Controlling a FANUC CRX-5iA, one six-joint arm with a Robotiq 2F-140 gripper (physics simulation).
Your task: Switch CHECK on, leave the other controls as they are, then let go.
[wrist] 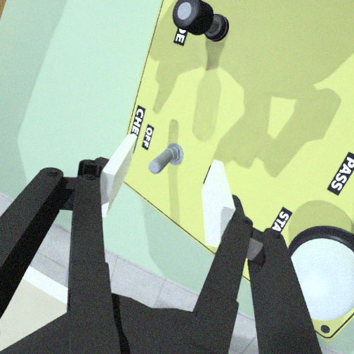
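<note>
The CHECK switch (165, 159) is a grey metal toggle on the yellow panel (150, 185). Its lever leans to the left in the view, towards the side with the OFF label (147, 137). The CHECK label (138, 119) is partly covered by the left finger's tip. The ON label is almost wholly hidden behind the right finger; a small dark corner shows. My gripper (170, 163) is open about halfway, with white pads on either side of the toggle in the view. No contact with the lever shows, and nothing is held.
A black MODE knob (194, 17) stands up from the panel at the top. A large white round STATUS lamp (325, 277) with a black rim is at the lower right. The PASS label (342, 174) is at the right. The panel edge runs below the toggle, over a pale green surface (90, 90).
</note>
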